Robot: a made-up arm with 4 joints. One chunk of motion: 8 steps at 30 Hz.
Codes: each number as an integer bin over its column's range. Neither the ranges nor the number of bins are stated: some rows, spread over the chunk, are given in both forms.
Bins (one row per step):
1: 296 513 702 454 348 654
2: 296 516 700 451 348 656
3: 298 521 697 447 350 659
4: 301 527 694 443 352 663
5: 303 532 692 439 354 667
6: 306 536 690 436 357 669
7: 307 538 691 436 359 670
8: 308 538 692 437 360 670
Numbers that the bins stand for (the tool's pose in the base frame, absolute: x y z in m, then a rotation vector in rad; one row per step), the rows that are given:
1: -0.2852 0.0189 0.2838 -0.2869 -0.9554 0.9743
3: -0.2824 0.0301 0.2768 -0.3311 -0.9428 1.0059
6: -0.2712 0.0512 0.2670 -0.4005 -0.8986 1.0689
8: -0.2684 0.0540 0.2698 -0.3941 -0.8797 1.0752
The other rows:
2: -0.2852 0.0231 0.2810 -0.3059 -0.9554 0.9869
4: -0.2782 0.0385 0.2726 -0.3563 -0.9302 1.0311
5: -0.2754 0.0455 0.2698 -0.3815 -0.9176 1.0563
7: -0.2698 0.0540 0.2684 -0.4005 -0.8860 1.0752

